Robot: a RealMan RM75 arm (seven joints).
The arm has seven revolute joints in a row. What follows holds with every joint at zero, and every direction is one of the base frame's. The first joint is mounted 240.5 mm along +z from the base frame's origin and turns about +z. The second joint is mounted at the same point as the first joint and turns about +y. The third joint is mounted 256 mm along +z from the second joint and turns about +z. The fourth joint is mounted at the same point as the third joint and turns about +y. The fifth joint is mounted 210 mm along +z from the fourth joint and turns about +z. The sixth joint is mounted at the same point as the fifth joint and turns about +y. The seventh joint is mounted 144 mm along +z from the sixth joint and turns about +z. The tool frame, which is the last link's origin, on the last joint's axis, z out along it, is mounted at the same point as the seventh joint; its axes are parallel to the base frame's.
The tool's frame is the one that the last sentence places.
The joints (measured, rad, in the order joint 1, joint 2, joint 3, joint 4, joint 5, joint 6, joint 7), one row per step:
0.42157, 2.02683, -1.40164, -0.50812, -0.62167, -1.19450, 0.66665
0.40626, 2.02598, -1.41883, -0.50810, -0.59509, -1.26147, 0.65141
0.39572, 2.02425, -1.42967, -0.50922, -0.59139, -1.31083, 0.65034
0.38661, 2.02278, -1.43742, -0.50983, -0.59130, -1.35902, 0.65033
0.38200, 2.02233, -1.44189, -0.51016, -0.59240, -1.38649, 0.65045
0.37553, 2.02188, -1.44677, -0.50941, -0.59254, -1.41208, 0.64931
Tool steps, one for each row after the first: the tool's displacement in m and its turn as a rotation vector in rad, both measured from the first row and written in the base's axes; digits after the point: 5 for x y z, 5 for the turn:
-0.00344, -0.00891, 0.00216, 0.00902, 0.02821, 0.05047
-0.00596, -0.01603, 0.00286, 0.00353, 0.04451, 0.09012
-0.00840, -0.02291, 0.00366, -0.00254, 0.05998, 0.12901
-0.01000, -0.02688, 0.00387, -0.00705, 0.06857, 0.15202
-0.01053, -0.03121, 0.00396, -0.01089, 0.07621, 0.17069

